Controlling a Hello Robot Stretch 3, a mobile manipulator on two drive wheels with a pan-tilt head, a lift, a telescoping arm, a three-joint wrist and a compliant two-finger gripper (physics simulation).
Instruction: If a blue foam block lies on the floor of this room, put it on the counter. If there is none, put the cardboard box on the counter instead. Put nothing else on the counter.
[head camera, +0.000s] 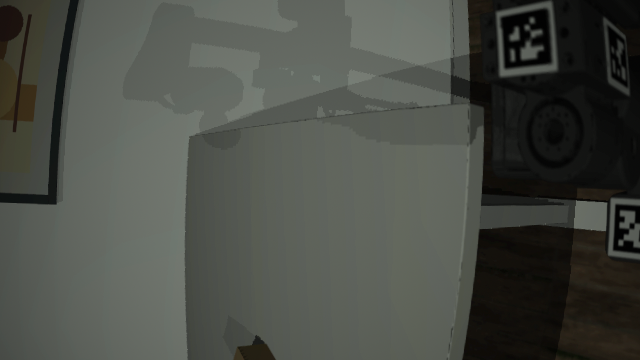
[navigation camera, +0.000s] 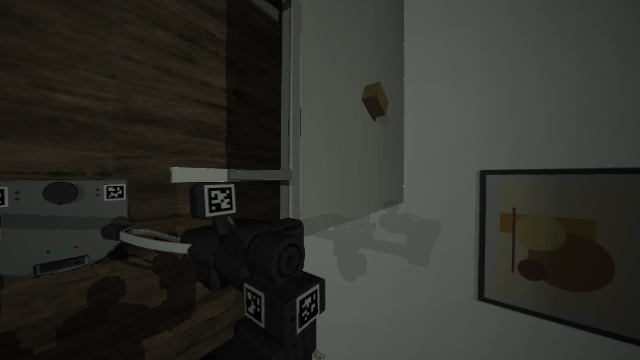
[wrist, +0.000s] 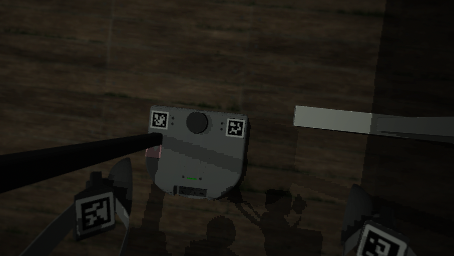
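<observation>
A small brown box (head camera: 254, 353) (navigation camera: 375, 100) sits on a pale flat top (head camera: 325, 225) (navigation camera: 340, 165) against the wall; in the head camera view the bottom edge cuts it off. I cannot tell whether this top is the counter. A small dark bit shows at the box's end. My gripper (wrist: 236, 190) is open, its fingers wide apart with nothing between them, pointing down above the floor and my own base. In the navigation camera view its fingers are partly hidden by each other. No blue foam block shows in these views.
My wrist (head camera: 555, 130) (navigation camera: 287, 257) is beside the near end of the pale top. A white foot bar (head camera: 525, 215) (navigation camera: 200, 175) (wrist: 332, 118) juts out low over the wooden floor. A framed picture (head camera: 52, 150) (navigation camera: 570, 260) hangs on the wall. My base (navigation camera: 60, 220) (wrist: 200, 150) is below.
</observation>
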